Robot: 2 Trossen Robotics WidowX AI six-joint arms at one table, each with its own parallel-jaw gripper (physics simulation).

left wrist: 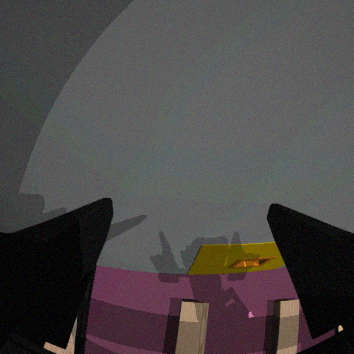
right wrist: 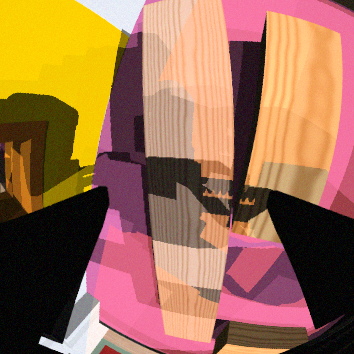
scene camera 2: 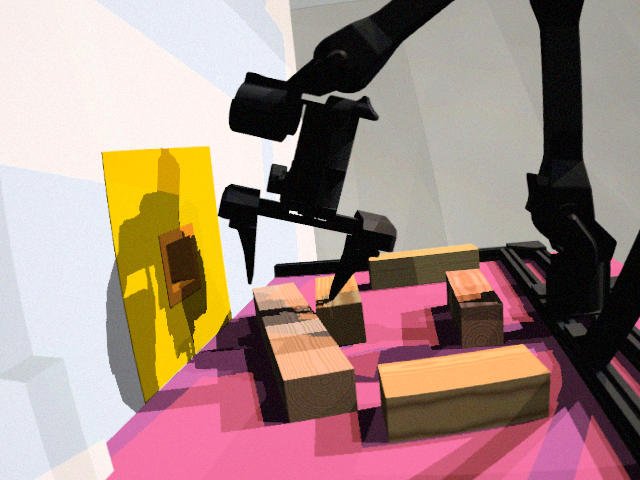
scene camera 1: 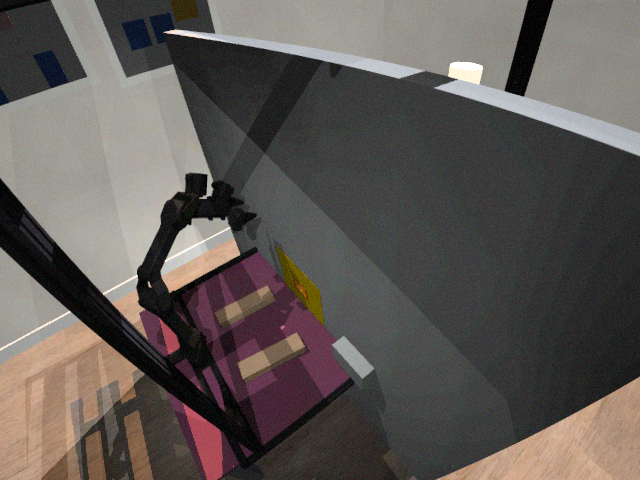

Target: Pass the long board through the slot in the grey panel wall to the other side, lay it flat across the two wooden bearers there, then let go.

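Seen in the pictures: left gripper, fingertip midpoint: (left wrist: 194, 210) (scene camera 1: 250, 208); right gripper, fingertip midpoint: (right wrist: 191, 197) (scene camera 2: 290, 291); left arm's base, link origin: (scene camera 1: 201, 361); right arm's base, link origin: (scene camera 2: 580, 308).
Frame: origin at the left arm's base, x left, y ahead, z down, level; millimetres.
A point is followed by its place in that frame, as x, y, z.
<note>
The long board (scene camera 2: 305, 341) {-93, 630, -20} (right wrist: 187, 125) {44, 576, -20} lies flat on the pink table beside the yellow plate with the orange-rimmed slot (scene camera 2: 166, 273) {-62, 484, -86}. My right gripper (scene camera 2: 290, 290) {12, 595, -42} (right wrist: 191, 197) {12, 595, -42} is open and empty above the board's far part in scene camera 2, with its fingertips spread over either side. Across the grey panel wall (scene camera 1: 413, 206) {-443, 432, -715}, two wooden bearers (scene camera 1: 245, 306) {93, 236, -19} (scene camera 1: 272, 356) {-151, 214, -19} (left wrist: 192, 327) {101, 291, -19} (left wrist: 288, 327) {-148, 251, -19} lie roughly parallel, apart, with no board on them. My left gripper (scene camera 1: 248, 207) {147, 387, -390} (left wrist: 194, 210) {147, 387, -390} is open and empty, high near the wall, beyond the bearers. The board does not show in scene camera 1.
In scene camera 2, a wooden block (scene camera 2: 343, 315) {-1, 653, -15} lies close beside the board, under one right fingertip. Further blocks lie in front (scene camera 2: 465, 379) {-196, 768, -19}, at the back (scene camera 2: 423, 268) {241, 742, -5} and at the right (scene camera 2: 478, 310) {-36, 795, -20}. A grey block (scene camera 1: 354, 357) {-349, 409, -81} juts from the wall in scene camera 1.
</note>
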